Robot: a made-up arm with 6 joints.
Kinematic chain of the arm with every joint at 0, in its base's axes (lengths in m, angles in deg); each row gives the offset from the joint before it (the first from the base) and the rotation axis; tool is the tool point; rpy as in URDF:
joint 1: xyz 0 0 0.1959 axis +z
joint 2: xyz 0 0 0 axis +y
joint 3: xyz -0.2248 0 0.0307 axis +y
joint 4: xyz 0.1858 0 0.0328 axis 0.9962 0 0.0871
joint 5: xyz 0 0 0 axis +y
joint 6: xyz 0.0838 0 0.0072 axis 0.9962 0 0.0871
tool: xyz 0 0 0 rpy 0 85 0
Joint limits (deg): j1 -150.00..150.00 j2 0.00..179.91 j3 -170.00..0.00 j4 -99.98..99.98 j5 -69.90..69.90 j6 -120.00..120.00
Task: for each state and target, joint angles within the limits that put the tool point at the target. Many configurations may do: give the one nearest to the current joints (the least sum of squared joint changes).
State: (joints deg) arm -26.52 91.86 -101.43 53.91 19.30 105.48
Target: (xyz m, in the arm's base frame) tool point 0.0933 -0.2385 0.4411
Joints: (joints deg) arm -72.60 79.03 -77.74 49.43 16.01 105.48
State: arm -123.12 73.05 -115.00 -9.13 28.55 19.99
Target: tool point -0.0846 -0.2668 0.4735
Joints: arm -106.59 88.46 -101.26 -6.23 32.40 19.99
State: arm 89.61 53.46 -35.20 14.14 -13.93 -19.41
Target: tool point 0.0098 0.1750 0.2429
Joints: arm 87.94 74.27 -22.23 14.41 -9.73 -19.41
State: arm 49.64 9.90 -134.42 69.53 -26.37 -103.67
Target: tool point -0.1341 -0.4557 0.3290
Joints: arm 70.26 1.83 -150.02 67.39 -20.98 -103.67
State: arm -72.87 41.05 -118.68 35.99 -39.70 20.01
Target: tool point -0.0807 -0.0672 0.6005
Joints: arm -106.83 65.39 -98.17 56.88 -55.20 20.01
